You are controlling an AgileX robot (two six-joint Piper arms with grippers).
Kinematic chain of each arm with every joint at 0, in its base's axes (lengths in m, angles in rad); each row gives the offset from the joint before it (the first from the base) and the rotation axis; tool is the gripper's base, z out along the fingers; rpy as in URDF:
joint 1: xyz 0 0 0.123 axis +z
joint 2: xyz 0 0 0 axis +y
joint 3: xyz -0.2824 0 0.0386 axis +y
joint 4: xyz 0.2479 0 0.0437 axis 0.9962 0 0.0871
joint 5: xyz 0 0 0 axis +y
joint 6: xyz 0.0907 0 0.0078 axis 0.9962 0 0.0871
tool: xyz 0 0 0 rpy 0 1.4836 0
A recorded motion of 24 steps. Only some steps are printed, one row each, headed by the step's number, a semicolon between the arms.
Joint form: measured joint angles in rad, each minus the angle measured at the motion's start. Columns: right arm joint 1, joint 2, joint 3, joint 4, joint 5, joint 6; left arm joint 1, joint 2, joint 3, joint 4, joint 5, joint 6.
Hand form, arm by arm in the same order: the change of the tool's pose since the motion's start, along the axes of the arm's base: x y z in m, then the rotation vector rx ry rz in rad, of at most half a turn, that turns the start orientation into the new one. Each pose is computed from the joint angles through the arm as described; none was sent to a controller.
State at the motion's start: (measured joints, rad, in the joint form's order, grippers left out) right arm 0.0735 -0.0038 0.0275 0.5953 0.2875 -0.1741; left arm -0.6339 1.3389 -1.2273 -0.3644 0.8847 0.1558
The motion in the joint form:
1: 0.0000 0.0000 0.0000 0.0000 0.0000 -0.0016; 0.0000 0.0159 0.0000 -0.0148 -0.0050 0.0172
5: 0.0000 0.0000 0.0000 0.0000 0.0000 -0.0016; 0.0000 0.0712 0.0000 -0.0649 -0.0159 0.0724
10: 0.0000 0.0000 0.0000 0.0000 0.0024 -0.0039; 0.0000 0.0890 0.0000 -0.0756 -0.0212 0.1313
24: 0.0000 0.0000 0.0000 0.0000 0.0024 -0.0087; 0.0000 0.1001 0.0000 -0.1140 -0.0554 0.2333
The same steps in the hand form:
1: 0.0000 0.0000 0.0000 -0.0015 -0.0004 0.0003; 0.0027 -0.0031 -0.0038 0.0004 0.0077 -0.0104
5: 0.0000 0.0000 0.0000 -0.0015 -0.0004 0.0003; 0.0116 -0.0133 -0.0180 0.0036 0.0408 -0.0440
10: -0.0001 0.0001 -0.0002 -0.0040 0.0011 0.0020; 0.0146 -0.0162 -0.0228 0.0201 0.0225 -0.0847
24: -0.0001 0.0001 -0.0002 -0.0086 0.0000 0.0029; 0.0178 -0.0203 -0.0234 0.0098 -0.0351 -0.1407

